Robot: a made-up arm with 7 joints. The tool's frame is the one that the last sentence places.
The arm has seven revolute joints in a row. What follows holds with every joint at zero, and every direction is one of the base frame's.
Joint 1 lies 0.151 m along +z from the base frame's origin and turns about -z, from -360 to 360 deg.
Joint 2 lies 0.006 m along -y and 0.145 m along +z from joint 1 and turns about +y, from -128.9 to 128.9 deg.
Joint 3 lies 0.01 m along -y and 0.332 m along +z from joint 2 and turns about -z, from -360 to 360 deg.
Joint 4 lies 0.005 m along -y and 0.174 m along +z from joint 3 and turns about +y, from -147.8 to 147.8 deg.
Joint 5 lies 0.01 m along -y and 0.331 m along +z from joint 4 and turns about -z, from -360 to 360 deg.
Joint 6 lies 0.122 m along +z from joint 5 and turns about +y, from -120.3 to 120.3 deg.
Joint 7 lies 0.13 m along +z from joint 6 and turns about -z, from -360 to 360 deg.
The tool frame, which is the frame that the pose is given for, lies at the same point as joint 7; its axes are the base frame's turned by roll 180, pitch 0 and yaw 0 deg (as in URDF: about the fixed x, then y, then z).
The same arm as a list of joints. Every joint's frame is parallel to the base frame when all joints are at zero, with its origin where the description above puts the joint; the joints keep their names.
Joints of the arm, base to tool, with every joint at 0 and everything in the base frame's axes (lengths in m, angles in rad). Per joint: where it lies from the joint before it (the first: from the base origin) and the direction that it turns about. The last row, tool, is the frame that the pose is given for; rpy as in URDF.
joint 1: offset 0 0 0.151 axis 0 0 -1
joint 2: offset 0 -0.006 0.145 axis 0 1 0
joint 3: offset 0 -0.01 0.332 axis 0 0 -1
joint 4: offset 0 -0.005 0.174 axis 0 1 0
joint 5: offset 0 -0.01 0.331 axis 0 0 -1
joint 6: offset 0 0 0.122 axis 0 1 0
joint 7: offset 0 0 0.13 axis 0 0 -1
tool: offset 0 0 0 rpy 3.1416 0 0
Joint limits (rad, base to tool): -6.2832..6.2832 -2.2497..2.2497 -6.2832..6.2832 -2.5796..2.5796 -6.2832..6.2832 -2.0996..2.0996 -6.2832..6.2832

